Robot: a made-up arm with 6 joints.
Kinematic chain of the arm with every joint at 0, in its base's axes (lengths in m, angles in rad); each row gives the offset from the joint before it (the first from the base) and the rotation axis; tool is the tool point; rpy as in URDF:
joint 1: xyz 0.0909 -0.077 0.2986 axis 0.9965 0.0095 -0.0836
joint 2: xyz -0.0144 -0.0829 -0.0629 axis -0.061 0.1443 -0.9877
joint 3: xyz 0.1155 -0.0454 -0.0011 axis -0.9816 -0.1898 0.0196
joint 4: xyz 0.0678 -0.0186 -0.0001 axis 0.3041 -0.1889 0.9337
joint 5: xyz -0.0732 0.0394 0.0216 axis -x
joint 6: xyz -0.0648 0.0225 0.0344 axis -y
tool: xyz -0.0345 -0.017 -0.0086 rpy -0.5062 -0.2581 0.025
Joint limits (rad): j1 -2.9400..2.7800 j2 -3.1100..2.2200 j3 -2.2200..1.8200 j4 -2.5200..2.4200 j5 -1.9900..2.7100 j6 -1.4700..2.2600
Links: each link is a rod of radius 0.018 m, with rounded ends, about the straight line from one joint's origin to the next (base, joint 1, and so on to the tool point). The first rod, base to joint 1, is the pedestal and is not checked.
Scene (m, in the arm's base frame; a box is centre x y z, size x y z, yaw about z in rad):
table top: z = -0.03
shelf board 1: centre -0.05 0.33 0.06 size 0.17 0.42 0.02 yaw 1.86
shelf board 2: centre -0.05 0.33 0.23 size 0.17 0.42 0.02 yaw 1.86
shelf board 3: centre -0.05 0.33 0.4 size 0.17 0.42 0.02 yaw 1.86
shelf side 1: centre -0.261 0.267 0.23 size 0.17 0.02 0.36 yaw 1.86
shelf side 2: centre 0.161 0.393 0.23 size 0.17 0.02 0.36 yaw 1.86
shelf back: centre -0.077 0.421 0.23 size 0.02 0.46 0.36 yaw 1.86
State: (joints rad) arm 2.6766 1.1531 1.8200 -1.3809 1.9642 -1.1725
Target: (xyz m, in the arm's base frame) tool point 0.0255 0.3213 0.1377
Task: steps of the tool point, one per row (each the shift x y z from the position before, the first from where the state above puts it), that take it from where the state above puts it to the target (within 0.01 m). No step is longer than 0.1 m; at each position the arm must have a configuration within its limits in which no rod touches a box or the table.
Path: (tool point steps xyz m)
1: 0.0161 -0.0286 0.0039
2: 0.0120 -0.0369 0.0003
3: 0.0041 -0.0426 -0.0042
4: -0.0240 0.0044 -0.0860
5: -0.0275 -0.0230 -0.0852
6: -0.0068 0.0392 -0.0032
7: -0.0099 0.0332 -0.0010
8: -0.0104 0.0264 0.0010
9: -0.0081 0.0194 0.0032

